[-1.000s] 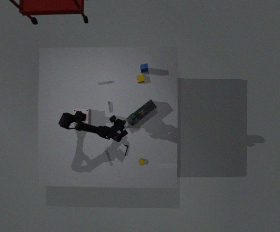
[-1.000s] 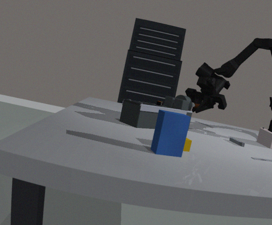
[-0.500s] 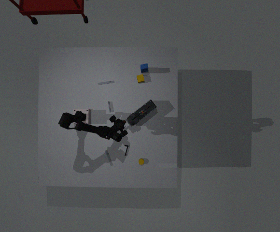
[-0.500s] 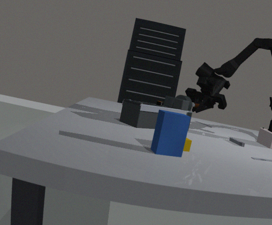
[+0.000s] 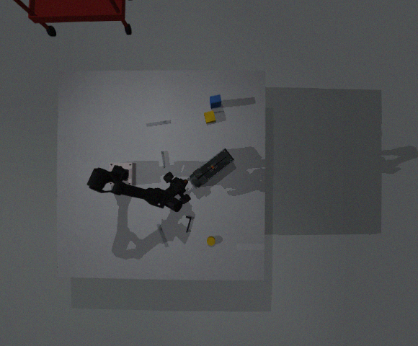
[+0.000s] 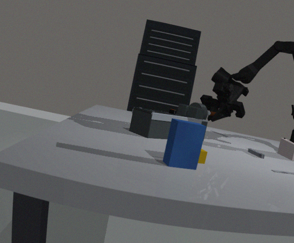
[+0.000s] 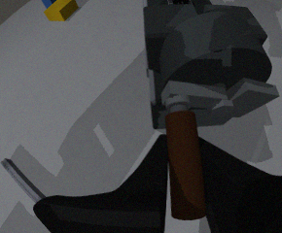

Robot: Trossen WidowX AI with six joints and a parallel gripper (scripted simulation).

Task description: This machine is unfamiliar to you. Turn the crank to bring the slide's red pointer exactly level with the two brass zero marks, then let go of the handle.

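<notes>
Right now my gripper tip is 2 cm below the brown crank handle, 1 cm to the left of it and 1 cm past it. The rest, counted from my gripper tip: red pointer: 14 cm ahead, 10 cm to the left, 1 cm above; black hex key: 25 cm to the right, 7 cm below, 4 cm ahead; yellow block: 40 cm to the left, 8 cm ahead, 6 cm below.
</notes>
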